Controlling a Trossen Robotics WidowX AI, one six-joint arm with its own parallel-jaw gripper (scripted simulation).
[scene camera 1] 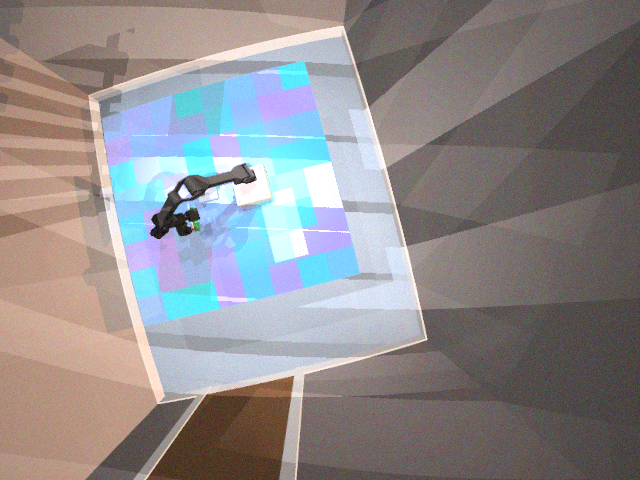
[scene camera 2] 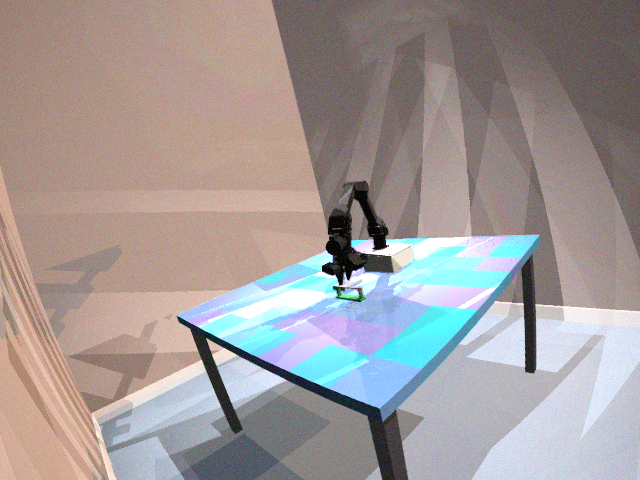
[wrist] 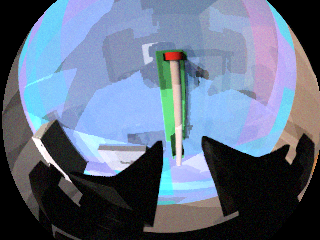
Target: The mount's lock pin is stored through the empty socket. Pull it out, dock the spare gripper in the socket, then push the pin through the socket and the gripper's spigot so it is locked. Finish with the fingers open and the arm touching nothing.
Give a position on a grey mount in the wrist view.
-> At 118, 157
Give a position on a green mount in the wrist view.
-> At 163, 66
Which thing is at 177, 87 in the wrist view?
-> A lock pin.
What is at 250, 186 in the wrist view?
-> My gripper.
